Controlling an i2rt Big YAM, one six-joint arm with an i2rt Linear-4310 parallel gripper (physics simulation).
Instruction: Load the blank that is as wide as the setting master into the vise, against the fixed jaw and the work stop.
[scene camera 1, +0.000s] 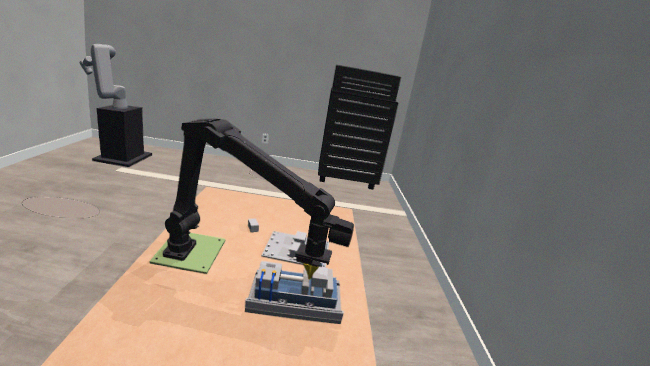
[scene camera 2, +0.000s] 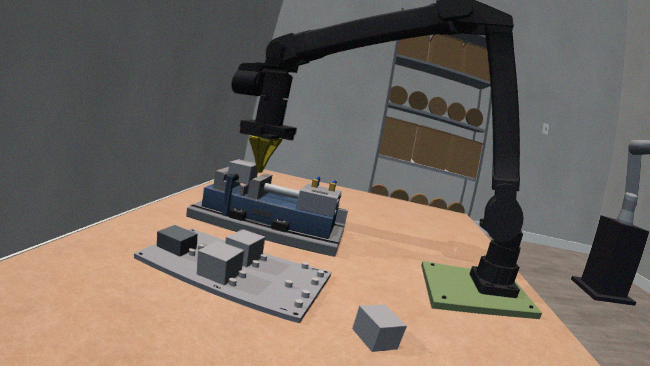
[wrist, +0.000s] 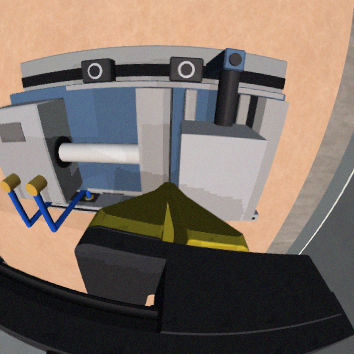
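Pixels of known places: gripper, fingertip midpoint: (scene camera 1: 309, 278) (scene camera 2: 259, 172) (wrist: 167, 189); arm's base, origin of the base link: (scene camera 1: 180, 249) (scene camera 2: 492, 285).
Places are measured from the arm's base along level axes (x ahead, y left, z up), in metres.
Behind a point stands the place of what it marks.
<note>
A light grey block (scene camera 1: 322, 275) {x 0.536, y -0.134, z 0.105 m} (scene camera 2: 243, 169) {x 0.519, y -0.092, z 0.096 m} (wrist: 220, 172) {x 0.528, y -0.113, z 0.105 m} sits in the blue vise (scene camera 1: 320, 301) {x 0.542, y -0.175, z 0.033 m} (scene camera 2: 300, 218) {x 0.387, y -0.071, z 0.035 m} (wrist: 110, 117) {x 0.444, y -0.099, z 0.049 m}, its side along the fixed jaw (scene camera 2: 220, 179) (wrist: 276, 130) {x 0.567, y -0.089, z 0.085 m}. The work stop's black rod (wrist: 227, 97) {x 0.529, y -0.073, z 0.085 m} reaches its end face in the wrist view; exact contact is hard to tell. A narrow gap separates the block from the moving jaw (scene camera 2: 257, 186) (wrist: 154, 125). My gripper (scene camera 1: 310, 278) {x 0.498, y -0.139, z 0.089 m} (scene camera 2: 260, 171) {x 0.498, y -0.139, z 0.089 m} (wrist: 167, 189) {x 0.498, y -0.139, z 0.089 m} is shut and empty, its tips low by the gap between moving jaw and block. Which block is the setting master is unclear.
A grey pegged plate (scene camera 1: 272, 245) {x 0.332, y 0.140, z -0.003 m} (scene camera 2: 270, 297) {x 0.360, y 0.218, z -0.003 m} beside the vise holds a dark block (scene camera 2: 177, 240) {x 0.517, y 0.186, z 0.020 m} and two lighter blocks (scene camera 2: 220, 262) {x 0.429, y 0.226, z 0.028 m} (scene camera 2: 246, 245) {x 0.422, y 0.141, z 0.031 m}. A loose grey block (scene camera 1: 253, 225) {x 0.228, y 0.226, z 0.023 m} (scene camera 2: 379, 327) {x 0.224, y 0.286, z 0.023 m} lies nearer the green base plate (scene camera 1: 210, 250) {x 0.110, y 0.030, z 0.000 m} (scene camera 2: 450, 300) {x 0.108, y 0.112, z 0.001 m}. Blue hoses (wrist: 54, 220) {x 0.386, y -0.193, z 0.088 m} rise beside the vise.
</note>
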